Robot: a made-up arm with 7 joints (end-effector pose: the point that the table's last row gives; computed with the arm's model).
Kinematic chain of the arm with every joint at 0, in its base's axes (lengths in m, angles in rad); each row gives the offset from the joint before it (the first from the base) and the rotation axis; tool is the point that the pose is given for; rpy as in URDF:
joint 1: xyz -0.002 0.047 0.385 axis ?
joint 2: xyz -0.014 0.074 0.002 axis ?
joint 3: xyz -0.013 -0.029 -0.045 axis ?
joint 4: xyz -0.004 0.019 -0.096 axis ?
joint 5: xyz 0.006 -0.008 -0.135 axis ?
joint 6: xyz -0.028 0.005 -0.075 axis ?
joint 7: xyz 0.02 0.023 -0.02 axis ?
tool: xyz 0.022 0.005 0.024 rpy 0 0 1.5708
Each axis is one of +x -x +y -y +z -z.
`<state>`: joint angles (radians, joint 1 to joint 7).
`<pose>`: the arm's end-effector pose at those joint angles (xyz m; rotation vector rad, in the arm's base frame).
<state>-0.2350 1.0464 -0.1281 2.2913 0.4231 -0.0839 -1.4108</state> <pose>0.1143 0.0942 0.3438 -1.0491 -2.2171 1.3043</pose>
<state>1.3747 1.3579 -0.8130 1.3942 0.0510 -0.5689 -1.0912</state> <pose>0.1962 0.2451 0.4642 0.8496 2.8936 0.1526</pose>
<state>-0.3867 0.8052 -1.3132 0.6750 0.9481 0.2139 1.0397</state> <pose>-0.0784 0.2760 0.0632 -0.1655 1.1462 1.2447</pose>
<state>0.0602 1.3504 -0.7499 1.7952 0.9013 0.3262 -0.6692</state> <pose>0.1571 0.1772 0.2294 -0.1810 -1.0926 1.0465</pose>
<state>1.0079 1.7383 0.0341 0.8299 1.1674 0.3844 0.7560</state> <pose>0.0006 0.4370 0.5191 -1.3719 -1.7679 0.9772</pose>
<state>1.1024 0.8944 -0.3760 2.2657 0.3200 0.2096 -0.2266</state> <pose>0.0856 0.0882 0.4878 -1.4829 -2.1337 -0.2591</pose>
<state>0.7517 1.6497 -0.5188 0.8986 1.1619 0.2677 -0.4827</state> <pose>0.1308 0.4095 0.4315 -0.0151 -2.0865 1.7999</pose>
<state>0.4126 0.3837 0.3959 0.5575 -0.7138 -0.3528 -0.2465</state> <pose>0.1685 0.2670 0.1885 -0.2008 -1.5839 0.9859</pose>
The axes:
joint 1: -y
joint 2: +x
joint 3: +z
joint 4: -y
joint 5: +z
joint 6: +y
joint 7: -x

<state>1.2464 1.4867 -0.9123 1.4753 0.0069 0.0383 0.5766</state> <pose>0.2067 0.2489 0.4697 -0.0359 -1.3239 0.0889</pose>
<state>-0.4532 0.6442 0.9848 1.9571 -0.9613 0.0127 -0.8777</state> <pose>0.0801 0.2457 0.3976 0.8528 -2.7597 -0.2003</pose>
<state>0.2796 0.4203 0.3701 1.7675 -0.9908 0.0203 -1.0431</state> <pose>0.1650 0.1970 0.3818 -0.2742 3.0123 -0.3217</pose>
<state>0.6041 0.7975 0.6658 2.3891 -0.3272 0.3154 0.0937</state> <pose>-0.0132 0.1482 0.4825 -0.3989 -2.9664 0.1053</pose>
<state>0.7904 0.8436 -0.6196 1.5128 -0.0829 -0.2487 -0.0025</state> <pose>0.2240 0.1491 0.3789 -0.8940 -1.7021 -0.1550</pose>
